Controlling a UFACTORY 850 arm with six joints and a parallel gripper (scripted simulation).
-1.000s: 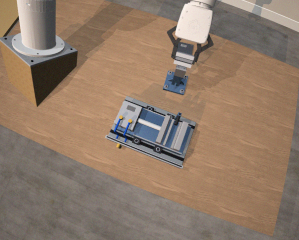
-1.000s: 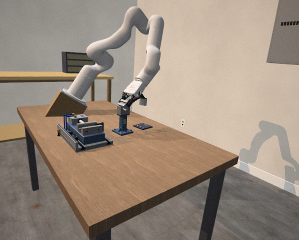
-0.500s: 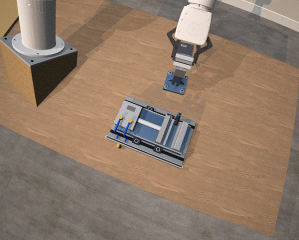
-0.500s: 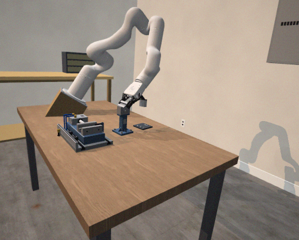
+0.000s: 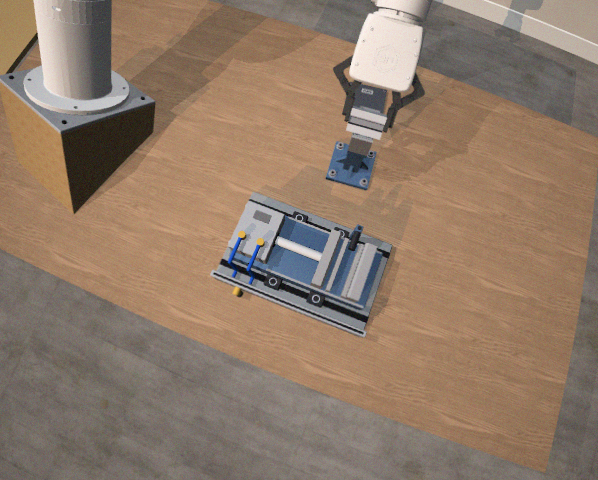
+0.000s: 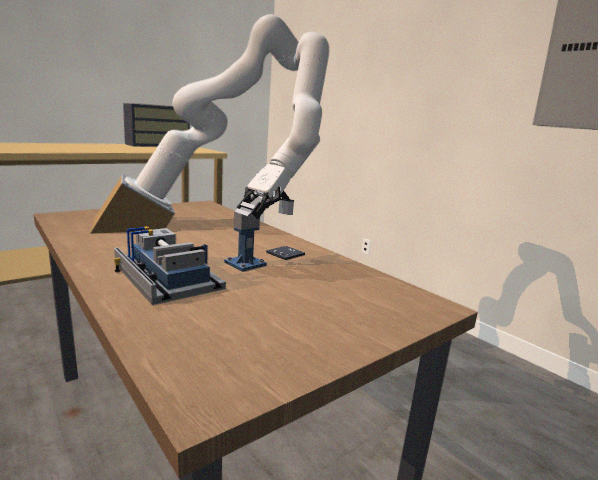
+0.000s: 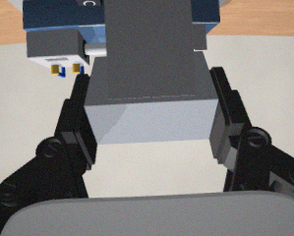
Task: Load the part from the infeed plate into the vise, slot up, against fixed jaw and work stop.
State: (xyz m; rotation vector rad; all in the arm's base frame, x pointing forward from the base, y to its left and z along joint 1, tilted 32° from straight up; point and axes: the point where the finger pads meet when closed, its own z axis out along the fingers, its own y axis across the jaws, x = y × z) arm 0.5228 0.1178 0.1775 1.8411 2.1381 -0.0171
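My hand is 10 mm to the left of the part. Round my hand: work stop: 80 mm ahead, 180 mm to the right, 80 mm below; V-block post: 10 mm to the right, 110 mm below; infeed plate: 50 mm behind, 150 mm to the left, 160 mm below.
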